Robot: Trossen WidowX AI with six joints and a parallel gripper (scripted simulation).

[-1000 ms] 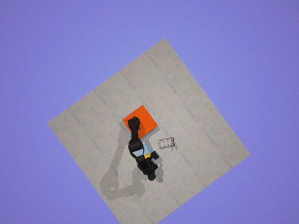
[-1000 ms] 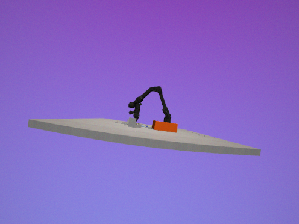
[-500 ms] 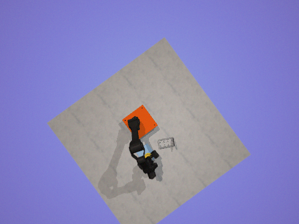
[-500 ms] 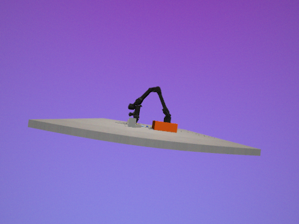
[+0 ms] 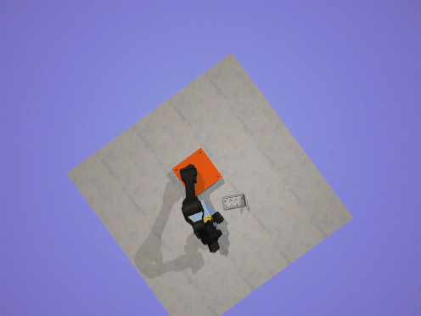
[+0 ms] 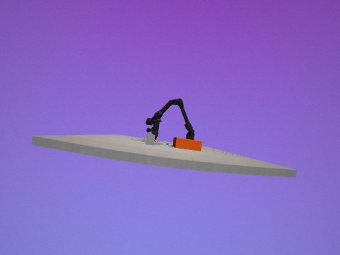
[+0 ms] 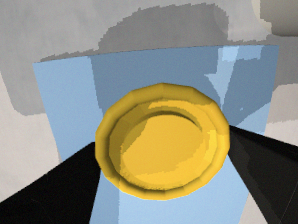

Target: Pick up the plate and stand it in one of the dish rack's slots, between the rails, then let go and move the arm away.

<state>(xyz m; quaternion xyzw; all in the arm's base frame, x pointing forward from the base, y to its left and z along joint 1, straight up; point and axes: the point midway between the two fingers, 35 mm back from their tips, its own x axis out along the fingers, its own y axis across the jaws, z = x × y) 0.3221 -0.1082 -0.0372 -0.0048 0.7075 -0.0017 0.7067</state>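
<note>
Now: gripper tip 30 mm past the light blue mat and 10 mm above it. The rest, counted from my gripper tip: blue utensil: 140 mm behind, 50 mm to the right; cream cup: 80 mm to the right, 70 mm ahead, 20 mm above; yellow plate: 10 mm above.
</note>
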